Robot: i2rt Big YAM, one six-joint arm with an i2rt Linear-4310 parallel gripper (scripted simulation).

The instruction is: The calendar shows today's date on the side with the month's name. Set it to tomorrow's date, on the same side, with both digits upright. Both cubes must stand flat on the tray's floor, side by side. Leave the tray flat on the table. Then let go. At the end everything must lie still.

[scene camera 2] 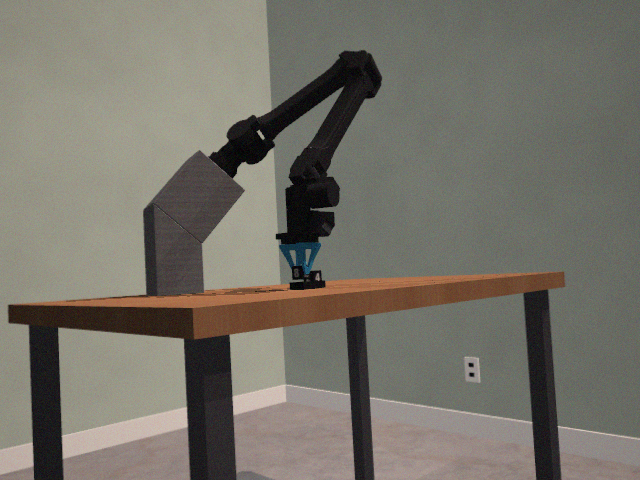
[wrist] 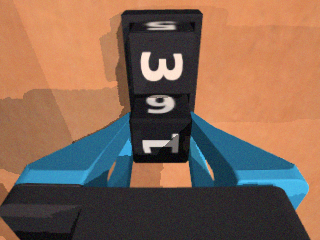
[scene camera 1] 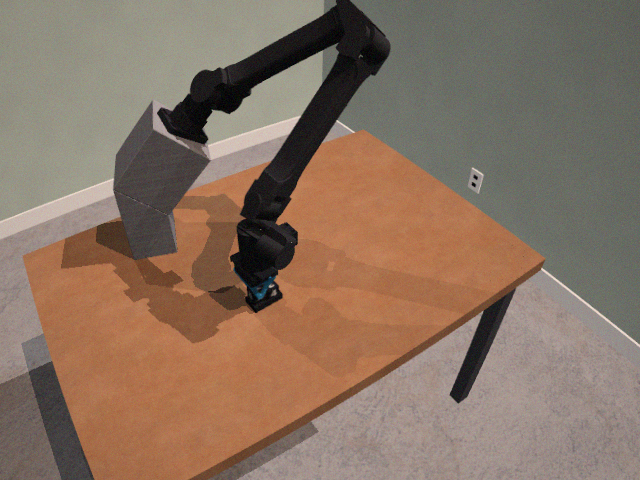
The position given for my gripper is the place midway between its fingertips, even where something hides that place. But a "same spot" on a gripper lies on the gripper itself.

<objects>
my gripper: scene camera 2; wrist 160,120; scene camera 1
same spot on my gripper: [scene camera 1: 247,266] = [scene camera 2: 296,225]
</objects>
